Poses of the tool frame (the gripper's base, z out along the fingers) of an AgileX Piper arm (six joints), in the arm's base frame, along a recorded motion.
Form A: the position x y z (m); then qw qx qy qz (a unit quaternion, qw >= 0).
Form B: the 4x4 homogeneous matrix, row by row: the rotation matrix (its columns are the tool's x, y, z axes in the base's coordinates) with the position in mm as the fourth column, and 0 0 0 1 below. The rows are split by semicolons. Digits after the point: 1 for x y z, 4 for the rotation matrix.
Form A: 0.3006 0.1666 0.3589 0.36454 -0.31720 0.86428 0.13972
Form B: -0.5330 -0.6502 0.5415 300.6; -0.4464 0.7597 0.4728 166.6; -0.7188 0.0103 -0.6952 358.9; 0 0 0 1
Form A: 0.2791 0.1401 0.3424 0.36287 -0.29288 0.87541 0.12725
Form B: -0.5651 -0.6051 0.5608 279.1; -0.4204 0.7961 0.4354 140.1; -0.7099 0.0102 -0.7043 342.4; 0 0 0 1
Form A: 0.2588 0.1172 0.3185 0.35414 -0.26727 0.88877 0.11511
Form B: -0.6063 -0.5566 0.5680 258.8; -0.3935 0.8306 0.3939 117.2; -0.6910 0.0153 -0.7227 318.5; 0 0 0 1
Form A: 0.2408 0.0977 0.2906 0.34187 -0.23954 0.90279 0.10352
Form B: -0.6515 -0.5033 0.5677 240.8; -0.3617 0.8638 0.3507 97.7; -0.6669 0.0231 -0.7448 290.6; 0 0 0 1
